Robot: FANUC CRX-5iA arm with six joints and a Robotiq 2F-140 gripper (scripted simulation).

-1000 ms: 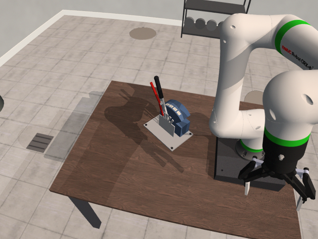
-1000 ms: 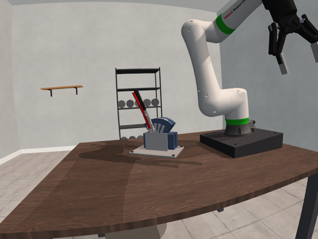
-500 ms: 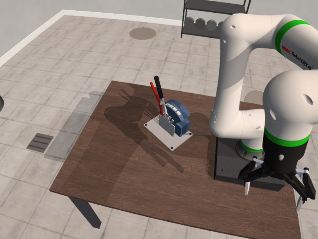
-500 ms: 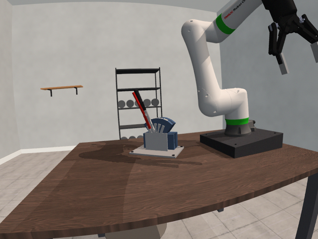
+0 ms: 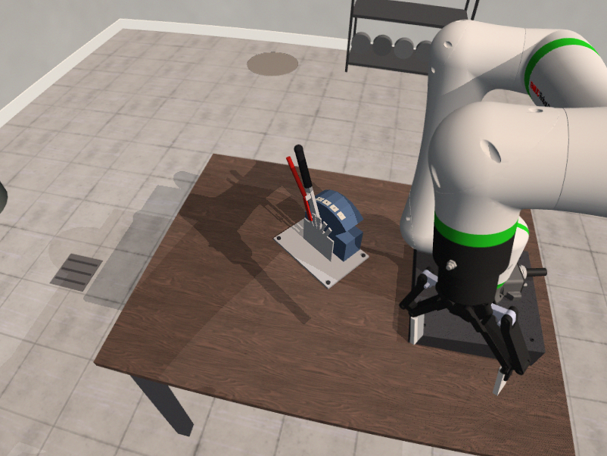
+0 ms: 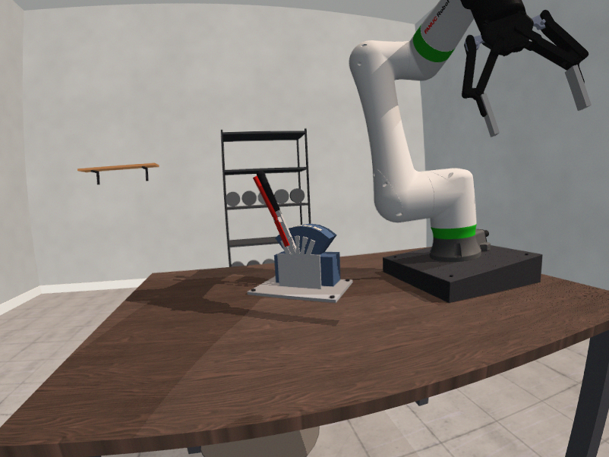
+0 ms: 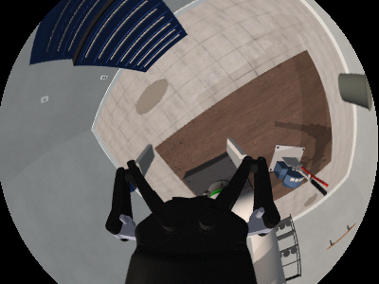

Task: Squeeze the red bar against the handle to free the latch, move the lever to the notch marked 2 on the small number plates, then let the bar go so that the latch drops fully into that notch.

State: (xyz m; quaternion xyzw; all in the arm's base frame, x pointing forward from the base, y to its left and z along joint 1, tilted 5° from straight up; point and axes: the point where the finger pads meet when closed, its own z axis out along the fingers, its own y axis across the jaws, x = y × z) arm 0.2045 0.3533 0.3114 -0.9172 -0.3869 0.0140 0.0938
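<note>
Now: hand 24 cm short of the red bar, 53 cm to the left of it and 18 cm above it.
</note>
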